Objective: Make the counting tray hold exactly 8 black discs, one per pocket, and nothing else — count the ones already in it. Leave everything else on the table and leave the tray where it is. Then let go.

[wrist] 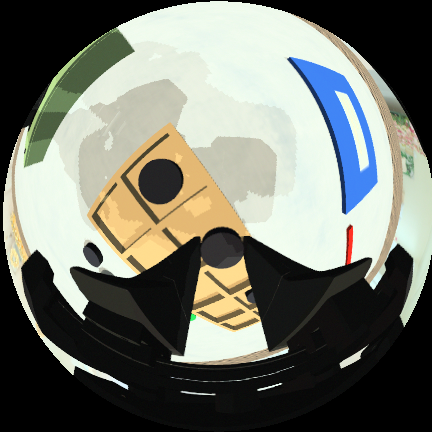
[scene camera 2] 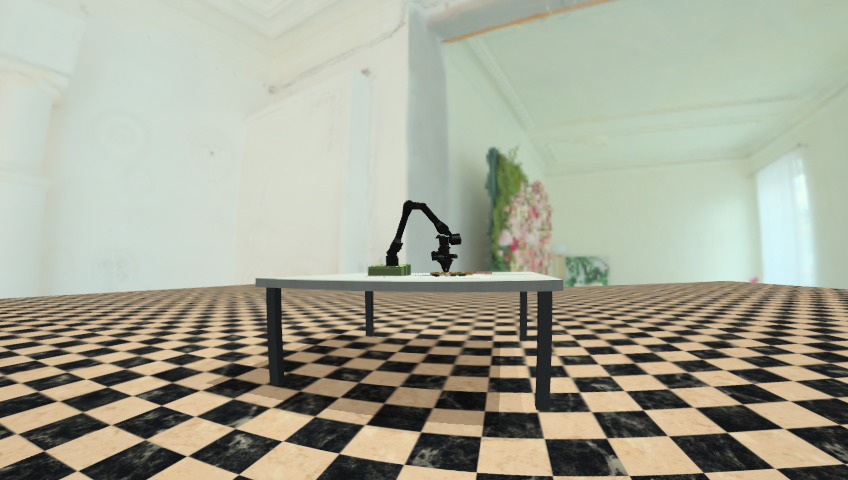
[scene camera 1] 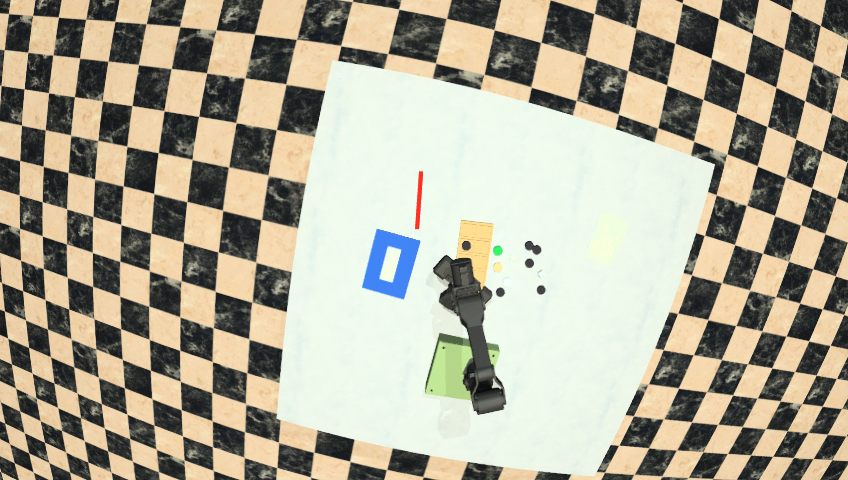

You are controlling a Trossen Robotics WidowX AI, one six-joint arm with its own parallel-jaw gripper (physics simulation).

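The tan counting tray (scene camera 1: 484, 230) (wrist: 192, 170) has two columns of pockets. One black disc (wrist: 160, 181) lies in its corner pocket at the near end. Another black disc (scene camera 1: 465, 245) (wrist: 251, 296) lies in a pocket farther along, partly behind a finger in the wrist view. My gripper (scene camera 2: 446, 270) (wrist: 221, 241) is shut on a black disc (wrist: 222, 255), low over the tray between those two; whether the held disc touches the tray is unclear. Several loose black discs (scene camera 1: 529, 262) (wrist: 93, 254) lie right of the tray in scene camera 1. The arm hides some pockets there.
A green disc (scene camera 1: 497, 250), a tan disc (scene camera 1: 497, 267), a faint white disc (scene camera 1: 507, 281) and a small white piece (scene camera 1: 540, 273) lie right of the tray. A blue frame (scene camera 1: 372, 261) (wrist: 367, 175) and red stick (scene camera 1: 418, 199) are left; a pale yellow pad (scene camera 1: 606, 238) is far right.
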